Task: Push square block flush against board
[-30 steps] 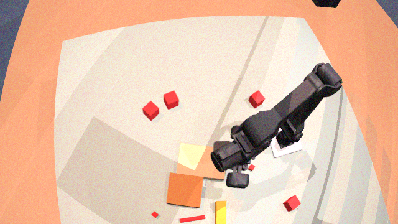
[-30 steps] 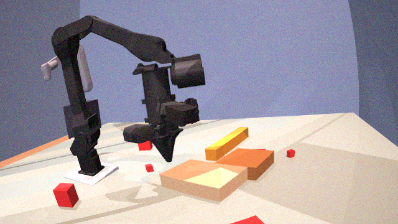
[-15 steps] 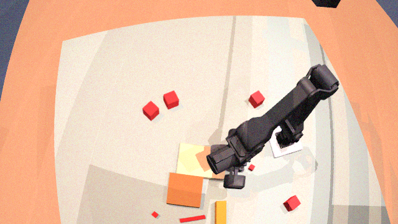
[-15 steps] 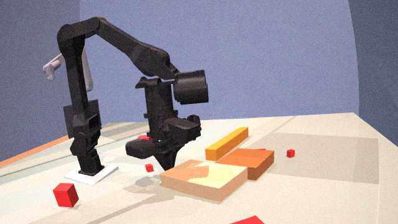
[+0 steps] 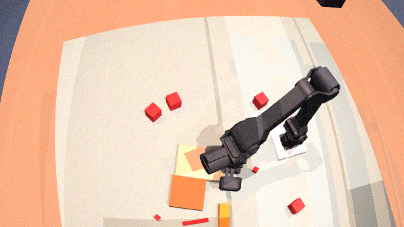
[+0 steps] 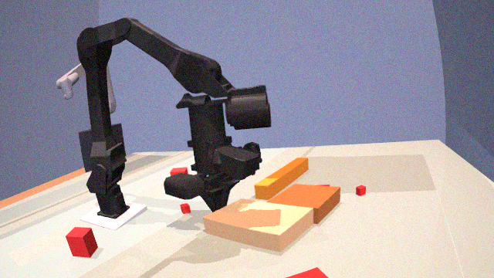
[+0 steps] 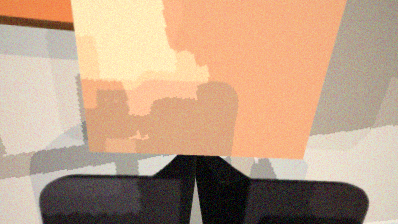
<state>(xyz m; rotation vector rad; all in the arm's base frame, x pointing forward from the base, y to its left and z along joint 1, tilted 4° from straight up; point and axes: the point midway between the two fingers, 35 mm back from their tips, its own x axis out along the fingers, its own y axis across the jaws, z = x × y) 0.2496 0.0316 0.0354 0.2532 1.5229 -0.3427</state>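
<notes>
Now: the square block 150 mm ahead of my gripper tip, 50 mm to the left of it and 10 mm above it. Round my gripper tip: red rod (150 mm to the left, 150 mm ahead); then orange-yellow bar (220 mm to the left, 80 mm ahead, 10 mm above).
</notes>
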